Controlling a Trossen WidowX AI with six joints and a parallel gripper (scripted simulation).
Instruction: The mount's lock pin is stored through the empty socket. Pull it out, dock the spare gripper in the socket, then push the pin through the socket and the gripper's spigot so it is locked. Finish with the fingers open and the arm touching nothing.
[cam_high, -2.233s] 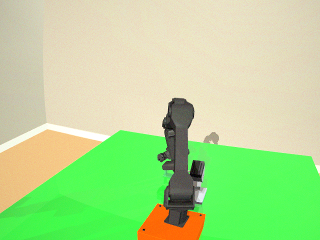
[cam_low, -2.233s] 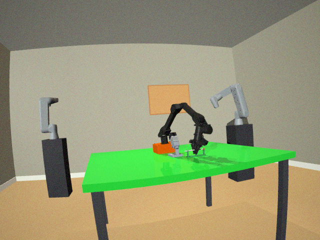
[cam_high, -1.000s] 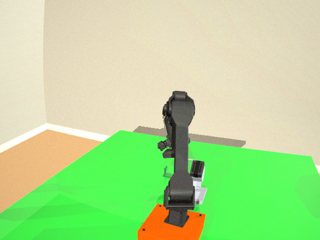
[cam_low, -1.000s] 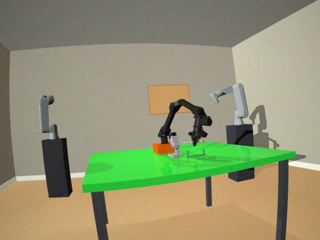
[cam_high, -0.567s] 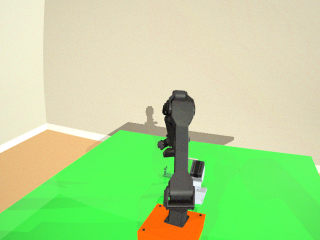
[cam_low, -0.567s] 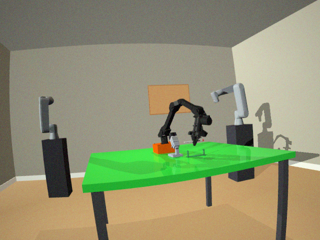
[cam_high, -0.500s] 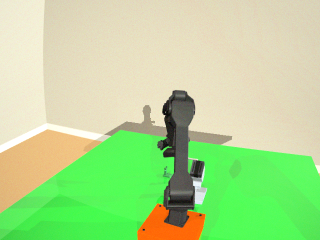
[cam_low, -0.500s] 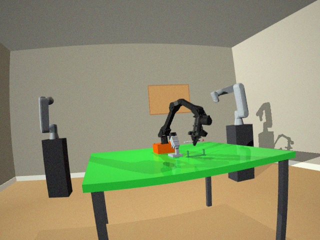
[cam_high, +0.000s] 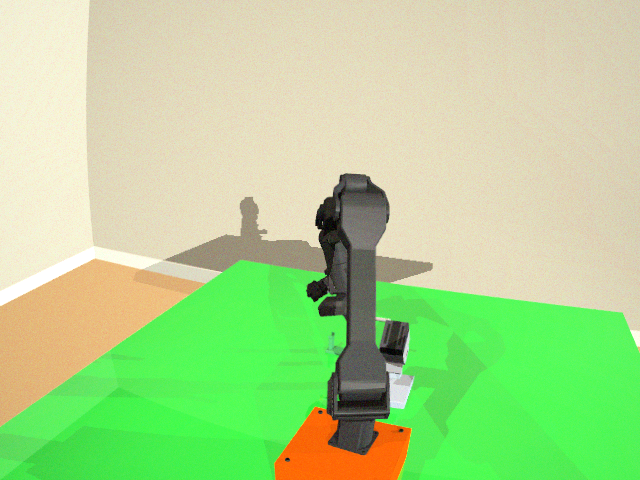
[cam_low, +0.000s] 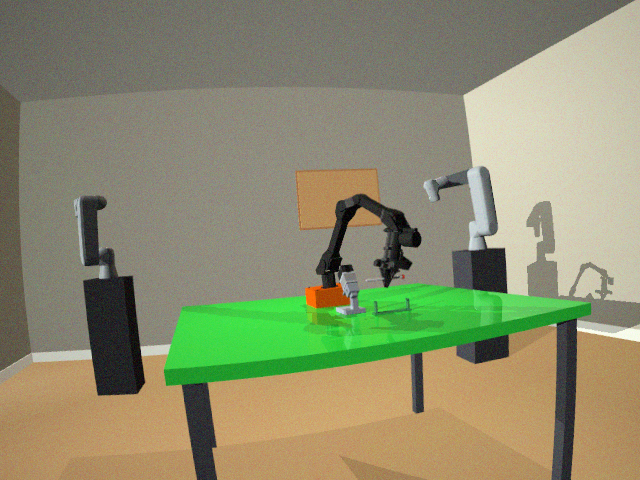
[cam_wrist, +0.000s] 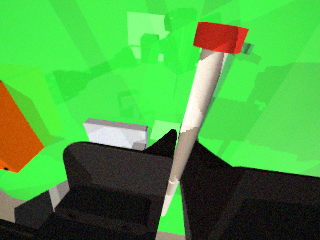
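The socket is 70 mm behind my gripper tip, 110 mm to the right of it and 30 mm below it. The rest, counted from my gripper tip: pin cradle (30 mm ahead, 10 mm to the left, 60 mm below); spare gripper (90 mm behind, 120 mm to the right, 30 mm above).
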